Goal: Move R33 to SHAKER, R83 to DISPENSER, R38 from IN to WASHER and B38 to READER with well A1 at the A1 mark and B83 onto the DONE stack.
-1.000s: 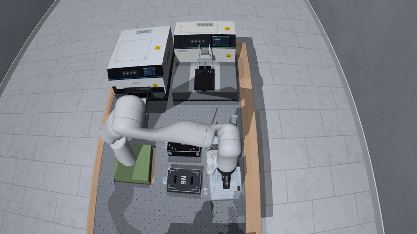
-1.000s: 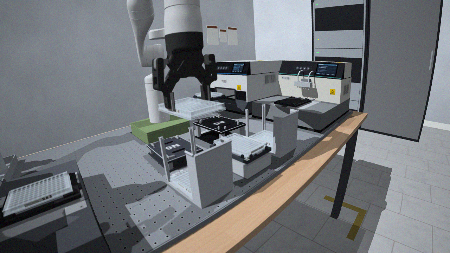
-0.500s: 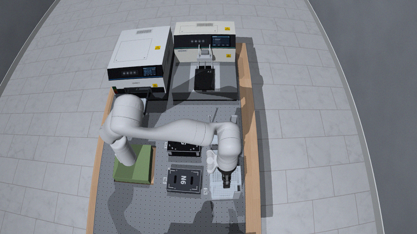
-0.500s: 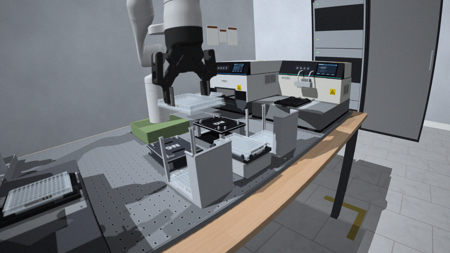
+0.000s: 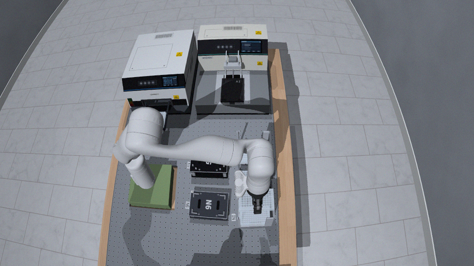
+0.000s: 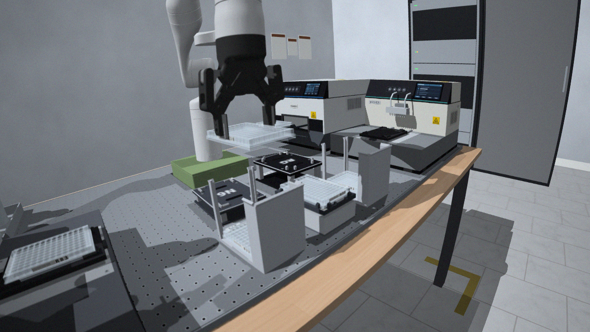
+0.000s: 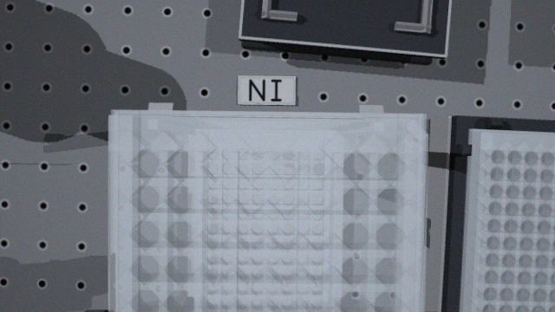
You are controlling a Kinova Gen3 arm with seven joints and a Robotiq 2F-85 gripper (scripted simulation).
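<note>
My gripper is now 10 mm above the plate R38. From my hand the other things lie so: RG nest (240 mm to the left, 200 mm behind, 160 mm below); then plate R33 (160 mm below, 150 mm to the left, 10 mm behind); then plate B83 (300 mm to the left, 190 mm below, 10 mm behind).
</note>
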